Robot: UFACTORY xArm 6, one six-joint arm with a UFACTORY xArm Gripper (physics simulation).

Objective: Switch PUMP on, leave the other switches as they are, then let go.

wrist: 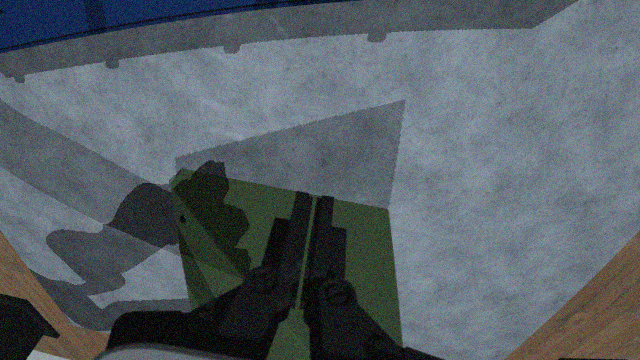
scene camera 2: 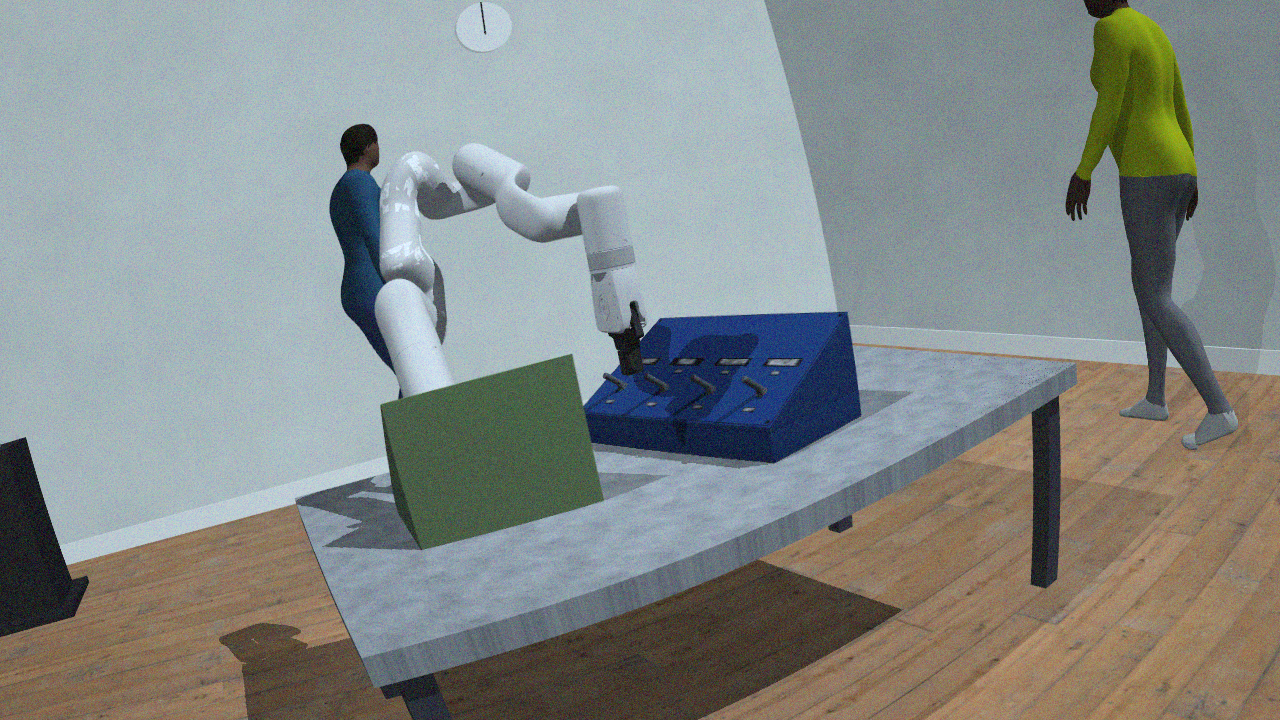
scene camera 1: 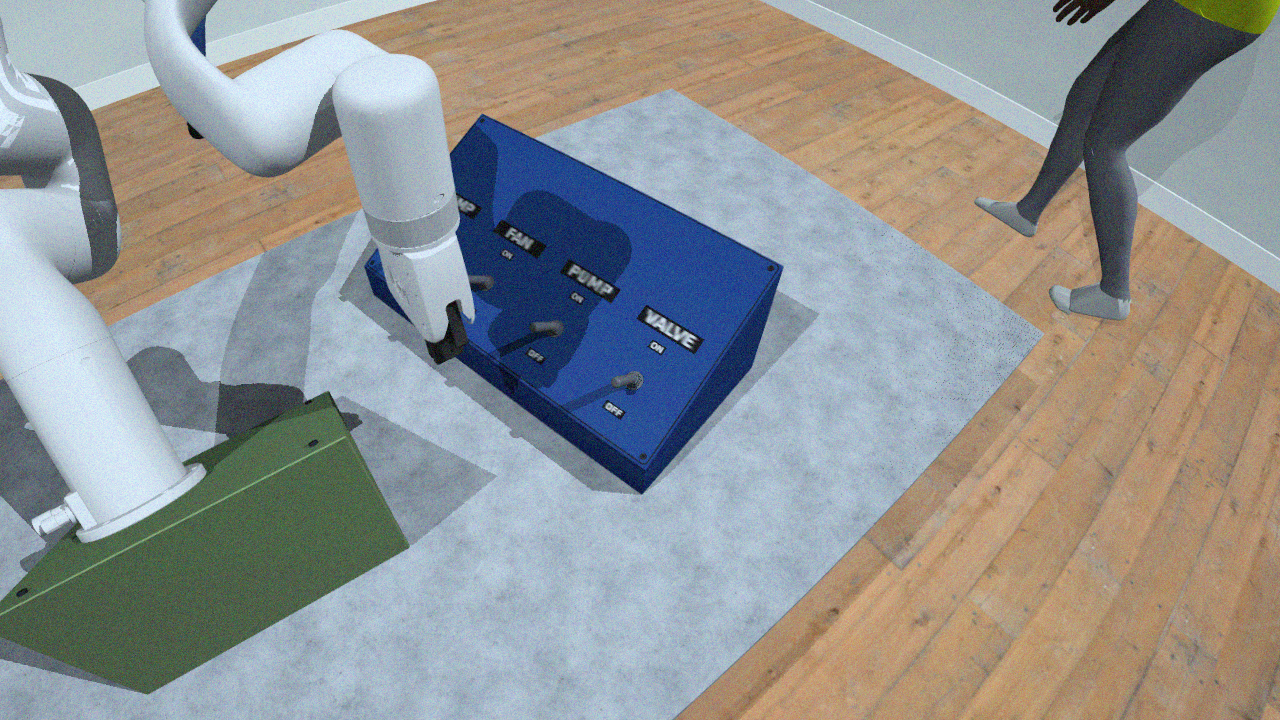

Labels:
my gripper: wrist; scene camera 2; scene camera 1 446, 354
same spot on my gripper: [wrist: 249, 314] = [scene camera 2: 626, 335]

